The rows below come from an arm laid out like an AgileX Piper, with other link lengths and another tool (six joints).
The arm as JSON. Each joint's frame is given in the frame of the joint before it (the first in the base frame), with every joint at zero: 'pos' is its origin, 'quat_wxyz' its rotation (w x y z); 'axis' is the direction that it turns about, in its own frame. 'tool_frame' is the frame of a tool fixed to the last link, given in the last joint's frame.
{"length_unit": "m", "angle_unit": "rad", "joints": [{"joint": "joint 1", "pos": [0.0, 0.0, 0.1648], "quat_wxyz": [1.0, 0.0, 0.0, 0.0], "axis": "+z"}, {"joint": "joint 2", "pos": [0.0, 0.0, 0.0], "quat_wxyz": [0.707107, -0.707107, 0.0, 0.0], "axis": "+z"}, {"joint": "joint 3", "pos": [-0.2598, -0.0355, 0.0], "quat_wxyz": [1.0, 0.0, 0.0, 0.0], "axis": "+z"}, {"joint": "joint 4", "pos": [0.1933, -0.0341, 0.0], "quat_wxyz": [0.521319, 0.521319, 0.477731, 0.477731], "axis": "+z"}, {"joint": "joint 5", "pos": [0.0, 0.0, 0.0], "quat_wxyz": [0.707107, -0.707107, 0.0, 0.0], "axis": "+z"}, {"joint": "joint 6", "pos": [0.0, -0.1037, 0.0], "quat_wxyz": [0.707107, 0.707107, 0.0, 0.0], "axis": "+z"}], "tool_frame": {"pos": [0.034, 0.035, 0.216], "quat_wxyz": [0.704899, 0.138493, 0.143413, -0.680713]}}
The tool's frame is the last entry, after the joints.
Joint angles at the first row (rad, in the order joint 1, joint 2, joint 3, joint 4, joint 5, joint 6):
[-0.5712 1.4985 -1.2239 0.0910 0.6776 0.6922]
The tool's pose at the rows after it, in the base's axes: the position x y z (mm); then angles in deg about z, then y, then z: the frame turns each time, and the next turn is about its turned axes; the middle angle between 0 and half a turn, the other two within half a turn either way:
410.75 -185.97 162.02 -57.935 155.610 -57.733
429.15 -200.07 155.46 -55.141 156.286 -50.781
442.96 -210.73 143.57 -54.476 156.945 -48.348
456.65 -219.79 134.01 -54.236 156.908 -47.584
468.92 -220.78 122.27 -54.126 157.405 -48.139
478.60 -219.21 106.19 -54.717 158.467 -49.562
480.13 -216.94 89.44 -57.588 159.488 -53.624
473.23 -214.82 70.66 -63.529 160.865 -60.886
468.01 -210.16 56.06 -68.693 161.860 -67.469
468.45 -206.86 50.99 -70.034 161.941 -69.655
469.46 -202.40 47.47 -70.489 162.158 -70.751
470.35 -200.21 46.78 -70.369 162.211 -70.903
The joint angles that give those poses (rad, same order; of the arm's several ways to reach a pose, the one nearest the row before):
[-0.5736 1.5825 -1.2634 0.0989 0.6238 0.8310]
[-0.5736 1.6536 -1.2911 0.1008 0.5668 0.9060]
[-0.5736 1.7253 -1.3239 0.1003 0.5303 0.9383]
[-0.5716 1.7918 -1.3648 0.0988 0.5017 0.9488]
[-0.5598 1.8524 -1.4061 0.0987 0.4918 0.9489]
[-0.5465 1.9131 -1.4423 0.0963 0.4879 0.9503]
[-0.5369 1.9528 -1.4545 0.0796 0.4872 0.9503]
[-0.5326 1.9797 -1.4532 0.0499 0.5012 0.9526]
[-0.5239 2.0006 -1.4532 0.0279 0.5159 0.9526]
[-0.5152 2.0109 -1.4548 0.0187 0.5159 0.9526]
[-0.5059 2.0176 -1.4548 0.0165 0.5159 0.9526]
[-0.5013 2.0193 -1.4553 0.0165 0.5159 0.9525]

